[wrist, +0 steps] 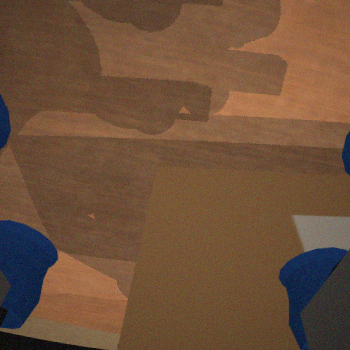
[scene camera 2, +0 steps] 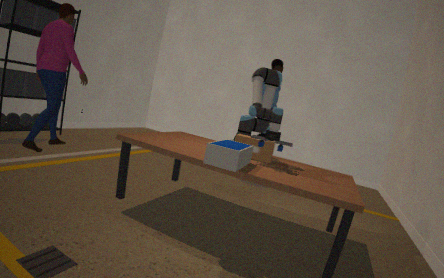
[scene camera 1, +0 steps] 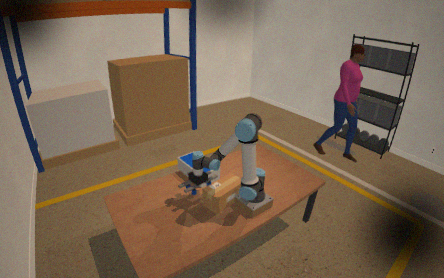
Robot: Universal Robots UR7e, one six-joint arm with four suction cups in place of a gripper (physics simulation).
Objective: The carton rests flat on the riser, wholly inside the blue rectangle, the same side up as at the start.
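Places are measured from the arm's base along level axes (x ahead, y left, z up), in millimetres.
Pixels of known places: hand, tool point: (wrist: 169,207) (scene camera 2: 270,148) (scene camera 1: 198,187).
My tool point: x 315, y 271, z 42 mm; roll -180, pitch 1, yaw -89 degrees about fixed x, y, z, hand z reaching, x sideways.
For each thing: its top centre in the pictures, then the offset to it from my tool point. Level surfaces: height alone.
- brown carton, top centre: (scene camera 1: 224,184) (scene camera 2: 256,138) 132 mm back, 134 mm right, 32 mm up
- riser, top centre: (scene camera 2: 232,144) (scene camera 1: 197,162) 279 mm ahead, 211 mm right, 2 mm up
- blue rectangle, top centre: (scene camera 2: 232,144) (scene camera 1: 197,162) 279 mm ahead, 211 mm right, 2 mm up
- wooden table, surface height: 118 mm down
The brown carton (scene camera 1: 216,202) (scene camera 2: 267,153) (wrist: 215,280) stands on the table beside the robot base. A white label shows on its side in the wrist view. The riser (scene camera 1: 183,166) (scene camera 2: 220,157), a pale box, stands near the table's far edge in scene camera 1. The blue rectangle (scene camera 1: 188,159) (scene camera 2: 229,144) covers most of its top. My gripper (scene camera 1: 198,186) (scene camera 2: 270,145) (wrist: 172,210) is low on the carton's outer side, its cups open. One right cup overlaps the carton in the wrist view; no seal is visible. The carton's underside is hidden.
The wooden table (scene camera 1: 145,240) (scene camera 2: 160,144) carries everything. A person in pink (scene camera 1: 350,82) (scene camera 2: 54,47) walks by a black shelf rack (scene camera 1: 410,75). A second person's head (scene camera 2: 277,63) shows behind the arm. Large boxes (scene camera 1: 150,95) stand under a blue and orange rack (scene camera 1: 193,75).
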